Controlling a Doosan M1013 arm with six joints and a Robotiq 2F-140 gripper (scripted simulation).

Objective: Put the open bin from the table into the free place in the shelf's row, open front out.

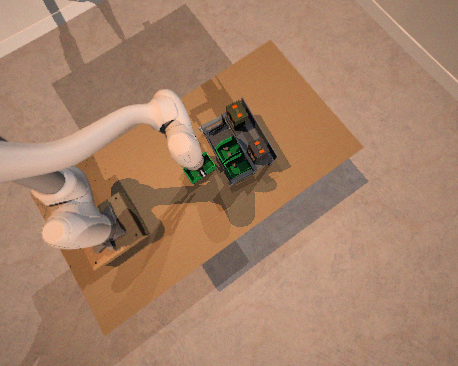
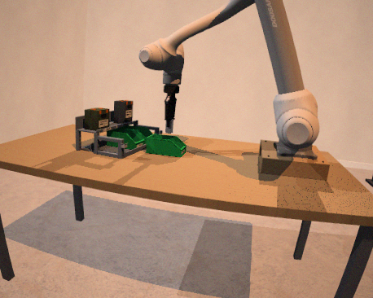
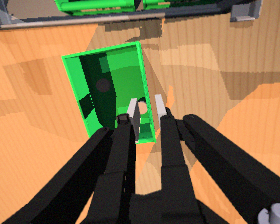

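Now: hand 120 mm short of the shelf lip, 40 mm to the right of it and 110 mm above it.
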